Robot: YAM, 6 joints.
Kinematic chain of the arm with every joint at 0, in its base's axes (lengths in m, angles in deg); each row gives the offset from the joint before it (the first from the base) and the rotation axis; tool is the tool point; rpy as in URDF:
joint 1: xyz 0 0 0.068 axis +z
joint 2: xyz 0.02 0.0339 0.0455 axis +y
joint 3: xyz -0.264 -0.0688 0 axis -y
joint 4: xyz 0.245 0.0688 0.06 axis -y
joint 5: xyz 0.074 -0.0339 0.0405 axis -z
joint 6: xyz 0.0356 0 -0.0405 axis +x
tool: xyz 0 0 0 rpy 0 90 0
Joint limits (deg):
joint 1: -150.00..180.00
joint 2: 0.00..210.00
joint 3: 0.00..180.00
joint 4: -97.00..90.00
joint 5: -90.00..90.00
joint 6: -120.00..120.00
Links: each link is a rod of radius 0.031 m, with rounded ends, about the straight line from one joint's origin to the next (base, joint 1, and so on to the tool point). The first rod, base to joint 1, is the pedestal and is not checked.
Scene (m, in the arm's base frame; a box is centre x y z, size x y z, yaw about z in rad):
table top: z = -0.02
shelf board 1: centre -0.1 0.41 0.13 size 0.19 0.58 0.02 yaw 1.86
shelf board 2: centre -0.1 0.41 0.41 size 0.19 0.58 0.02 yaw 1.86
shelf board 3: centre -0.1 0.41 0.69 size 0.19 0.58 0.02 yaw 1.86
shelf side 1: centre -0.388 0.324 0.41 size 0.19 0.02 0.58 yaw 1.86
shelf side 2: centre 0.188 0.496 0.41 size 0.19 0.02 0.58 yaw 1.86
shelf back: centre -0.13 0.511 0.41 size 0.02 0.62 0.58 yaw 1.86
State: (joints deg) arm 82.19 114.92 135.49 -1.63 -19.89 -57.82
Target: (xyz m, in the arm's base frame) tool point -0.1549 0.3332 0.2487
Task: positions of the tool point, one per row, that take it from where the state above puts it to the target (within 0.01 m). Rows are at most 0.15 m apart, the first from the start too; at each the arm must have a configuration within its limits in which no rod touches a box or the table.
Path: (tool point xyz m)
1: 0.0215 0.3524 0.5797
2: 0.0028 0.2571 0.6079
3: -0.0069 0.1587 0.6136
4: -0.0077 0.0627 0.5976
5: -0.0244 0.1283 0.5419
6: -0.0483 0.1730 0.4735
7: -0.0737 0.1944 0.3980
8: -0.0948 0.1928 0.3212
9: -0.1066 0.1709 0.2487
10: -0.1254 0.2233 0.2567
11: -0.1418 0.2779 0.2567
12: -0.1549 0.3332 0.2487

